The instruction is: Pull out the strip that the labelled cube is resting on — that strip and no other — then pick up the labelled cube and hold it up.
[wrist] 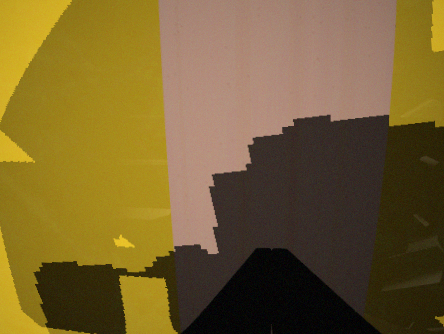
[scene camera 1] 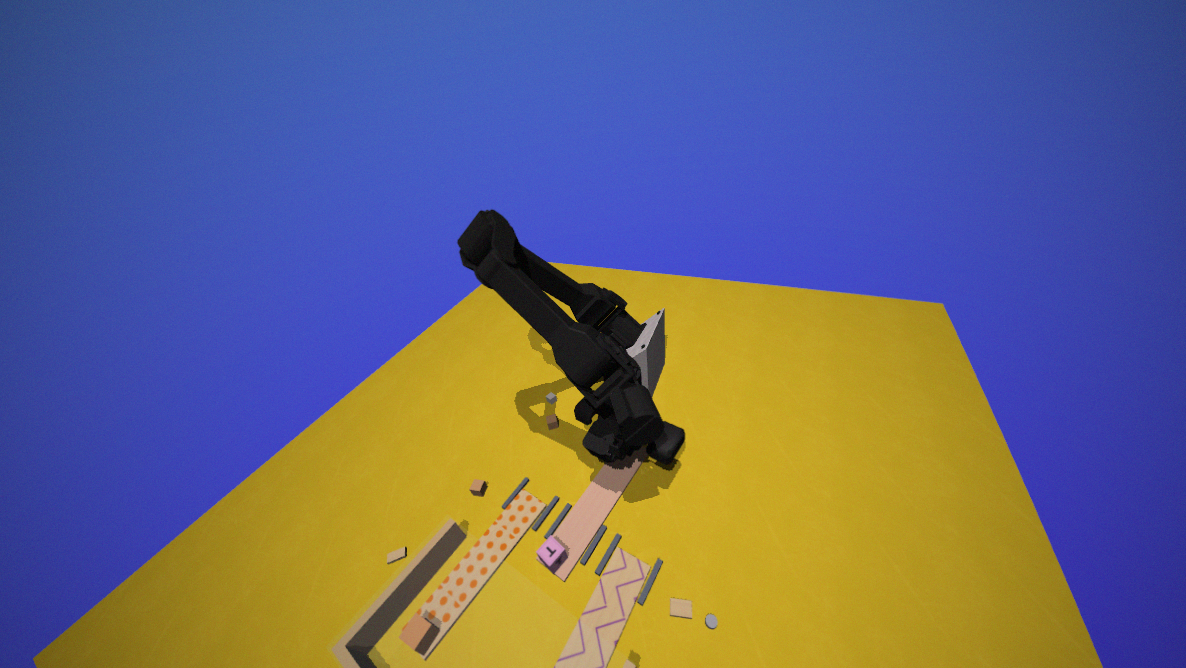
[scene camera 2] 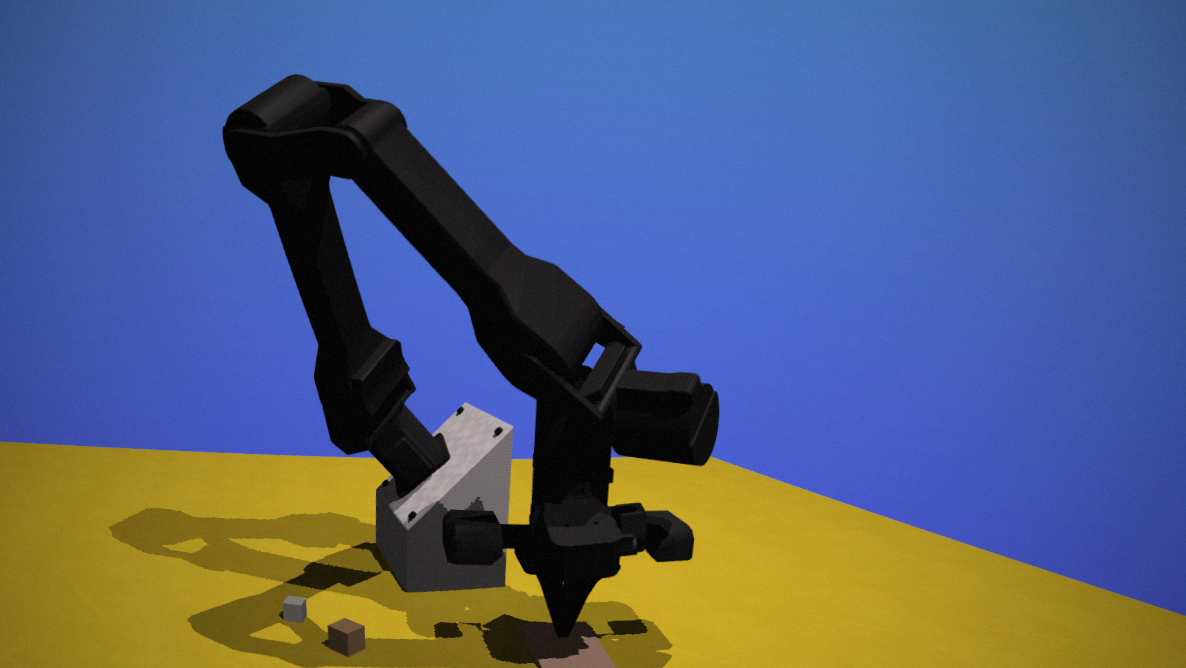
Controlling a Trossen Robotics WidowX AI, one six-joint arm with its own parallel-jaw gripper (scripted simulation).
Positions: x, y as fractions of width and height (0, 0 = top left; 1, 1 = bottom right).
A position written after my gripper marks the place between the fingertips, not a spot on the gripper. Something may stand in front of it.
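My gripper (scene camera 2: 0.47, 0.95), (scene camera 1: 0.53, 0.68), (wrist: 0.61, 0.79).
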